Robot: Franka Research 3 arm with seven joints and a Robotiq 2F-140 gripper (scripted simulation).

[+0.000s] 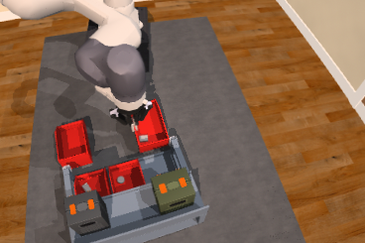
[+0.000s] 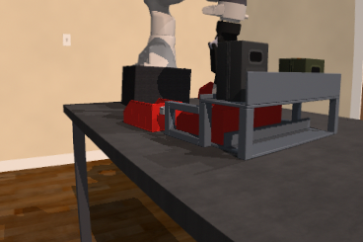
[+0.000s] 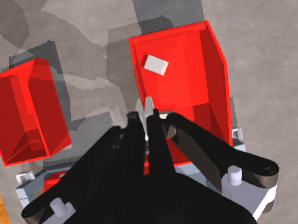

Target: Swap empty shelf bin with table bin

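The shelf lip lies 70 mm ahead of my hand, 70 mm to the right of it and 110 mm below it. Also, from my hand: grey box: 250 mm ahead, 210 mm to the right, 40 mm above; olive box: 270 mm ahead, 20 mm to the left, 30 mm above.
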